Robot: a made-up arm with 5 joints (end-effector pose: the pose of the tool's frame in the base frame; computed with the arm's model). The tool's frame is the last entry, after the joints. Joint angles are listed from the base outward.
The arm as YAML. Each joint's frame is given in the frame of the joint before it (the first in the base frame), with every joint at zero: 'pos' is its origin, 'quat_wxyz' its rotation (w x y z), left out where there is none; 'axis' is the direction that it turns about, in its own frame. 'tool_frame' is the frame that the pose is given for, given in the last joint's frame.
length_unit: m
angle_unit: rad
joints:
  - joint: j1
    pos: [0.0, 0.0, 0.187]
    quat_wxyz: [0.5, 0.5, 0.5, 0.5]
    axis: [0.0, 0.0, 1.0]
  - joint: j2
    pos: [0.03, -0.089, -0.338]
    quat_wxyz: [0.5, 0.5, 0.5, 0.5]
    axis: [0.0, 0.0, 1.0]
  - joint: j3
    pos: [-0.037, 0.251, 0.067]
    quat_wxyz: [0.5, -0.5, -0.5, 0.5]
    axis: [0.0, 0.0, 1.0]
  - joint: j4
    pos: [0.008, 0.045, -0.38]
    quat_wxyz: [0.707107, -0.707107, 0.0, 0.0]
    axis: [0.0, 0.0, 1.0]
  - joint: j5
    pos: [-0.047, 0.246, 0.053]
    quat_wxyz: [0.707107, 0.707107, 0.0, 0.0]
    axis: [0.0, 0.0, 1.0]
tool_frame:
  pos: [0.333, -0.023, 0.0]
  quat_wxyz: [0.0, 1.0, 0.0, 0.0]
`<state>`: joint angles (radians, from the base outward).
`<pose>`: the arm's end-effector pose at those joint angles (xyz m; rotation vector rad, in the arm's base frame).
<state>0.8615 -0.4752 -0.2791 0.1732 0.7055</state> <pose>-0.1704 -0.6194 0.5377 1.0033 -0.4152 -0.6507</pose>
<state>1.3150 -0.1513 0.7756 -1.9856 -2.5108</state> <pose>0.1415 -0.5442 0.2237 -2.3490 1.0027 -0.9032</pose>
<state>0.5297 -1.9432 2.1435 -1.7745 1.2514</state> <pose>-0.4597 0.2919 -0.0705 2.1476 1.2153 0.1206</pose>
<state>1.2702 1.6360 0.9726 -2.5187 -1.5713</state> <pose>-0.1909 0.6496 0.0453 -1.3869 -1.7197 0.6146</pose>
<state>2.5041 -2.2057 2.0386 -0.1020 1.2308</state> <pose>-0.7074 0.1960 0.7434 -0.6195 -0.9153 0.1288</pose>
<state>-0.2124 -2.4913 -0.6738 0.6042 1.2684</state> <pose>-1.0526 -0.3206 -0.0340 0.9315 -2.5549 0.6825</pose>
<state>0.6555 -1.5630 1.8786 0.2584 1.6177</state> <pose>-0.9097 0.3831 0.2082 -1.4303 -0.6458 1.6459</pose>
